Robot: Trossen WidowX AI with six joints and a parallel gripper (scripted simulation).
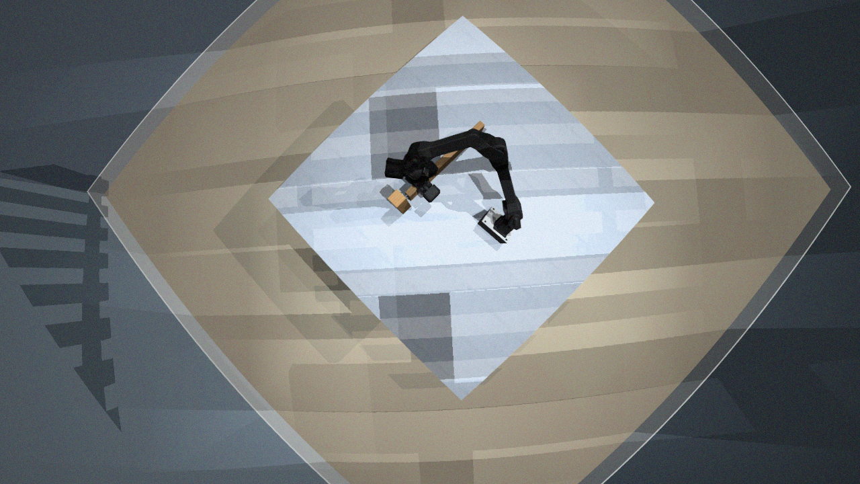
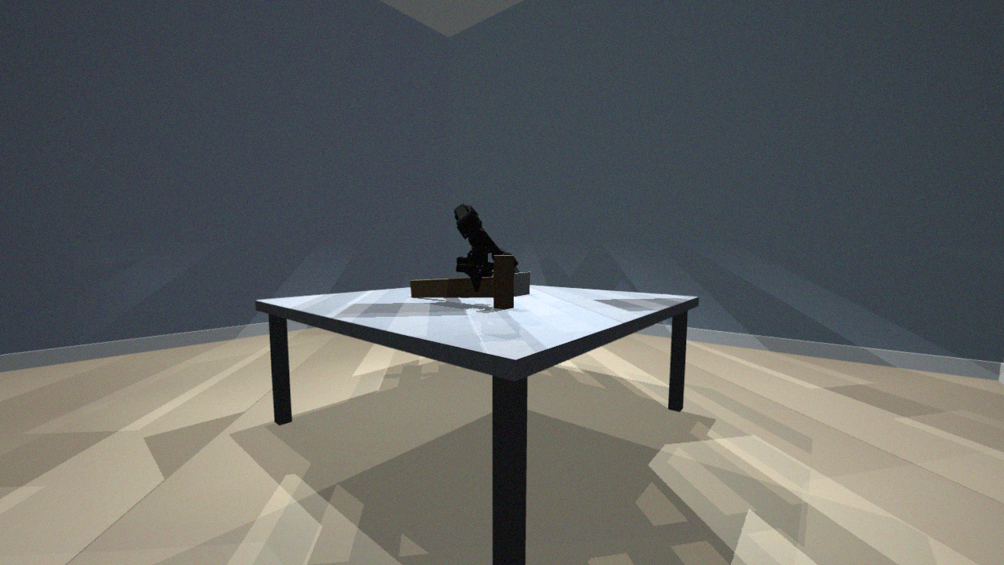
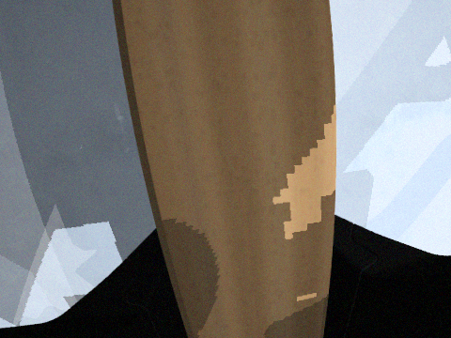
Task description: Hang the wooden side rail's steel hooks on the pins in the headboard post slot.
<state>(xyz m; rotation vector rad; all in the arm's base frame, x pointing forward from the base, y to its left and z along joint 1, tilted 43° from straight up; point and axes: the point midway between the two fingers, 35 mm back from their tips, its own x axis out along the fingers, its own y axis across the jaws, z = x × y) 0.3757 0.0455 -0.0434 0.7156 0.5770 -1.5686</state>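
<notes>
The headboard post is 1 cm ahead of my gripper tip, 11 cm to the left of it and 4 cm above it.
</notes>
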